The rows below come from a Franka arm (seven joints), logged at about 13 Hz.
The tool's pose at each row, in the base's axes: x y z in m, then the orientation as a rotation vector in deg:
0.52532, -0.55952, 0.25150, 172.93, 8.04, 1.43
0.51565, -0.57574, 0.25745, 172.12, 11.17, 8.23
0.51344, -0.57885, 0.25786, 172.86, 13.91, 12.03
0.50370, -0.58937, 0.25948, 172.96, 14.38, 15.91
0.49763, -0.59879, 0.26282, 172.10, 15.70, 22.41
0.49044, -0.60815, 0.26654, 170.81, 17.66, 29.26
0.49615, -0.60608, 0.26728, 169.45, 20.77, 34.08
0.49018, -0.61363, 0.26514, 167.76, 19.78, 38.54
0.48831, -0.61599, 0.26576, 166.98, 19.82, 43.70
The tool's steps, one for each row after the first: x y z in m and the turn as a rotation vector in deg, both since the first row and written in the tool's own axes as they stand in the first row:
-0.01108, 0.01587, -0.00419, -0.65, 4.60, -1.83
-0.01356, 0.01879, -0.00428, 0.39, 7.23, -3.43
-0.02423, 0.02849, -0.00485, 0.71, 9.80, -3.58
-0.03111, 0.03765, -0.00718, 0.46, 14.13, -4.22
-0.03911, 0.04669, -0.00992, 0.15, 18.76, -5.29
-0.03322, 0.04526, -0.01077, -0.14, 22.12, -7.20
-0.03989, 0.05192, -0.00788, -1.15, 25.14, -6.47
-0.04197, 0.05415, -0.00826, -0.88, 28.59, -6.31

